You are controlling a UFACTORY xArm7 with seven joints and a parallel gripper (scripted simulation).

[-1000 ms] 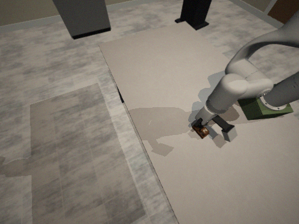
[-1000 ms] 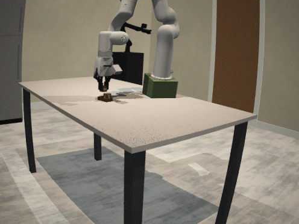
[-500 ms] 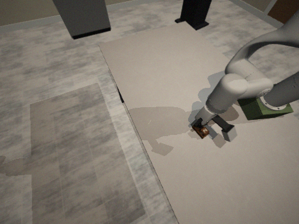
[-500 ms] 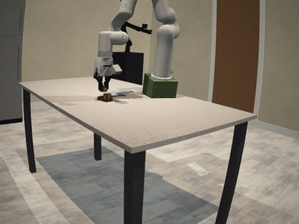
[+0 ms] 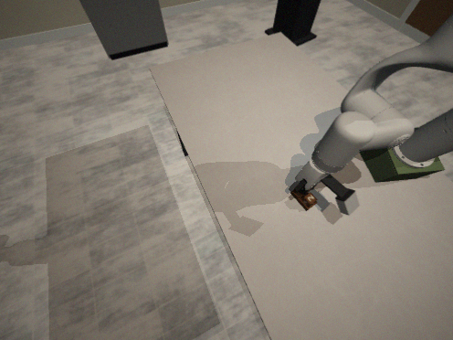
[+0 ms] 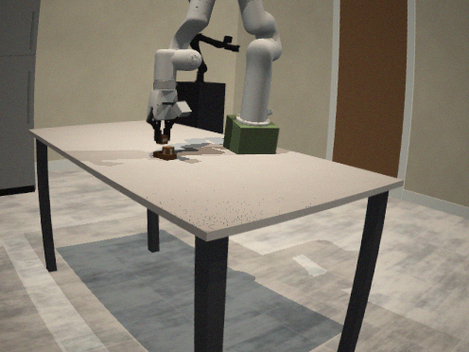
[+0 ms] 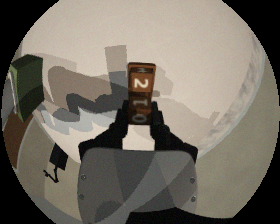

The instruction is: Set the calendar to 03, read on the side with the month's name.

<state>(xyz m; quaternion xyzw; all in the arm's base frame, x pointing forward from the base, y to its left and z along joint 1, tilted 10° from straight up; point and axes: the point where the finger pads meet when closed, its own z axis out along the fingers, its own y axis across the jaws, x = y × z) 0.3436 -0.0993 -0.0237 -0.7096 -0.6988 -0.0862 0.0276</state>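
The brown calendar tray is 20 mm to the left of my hand and 60 mm below it.
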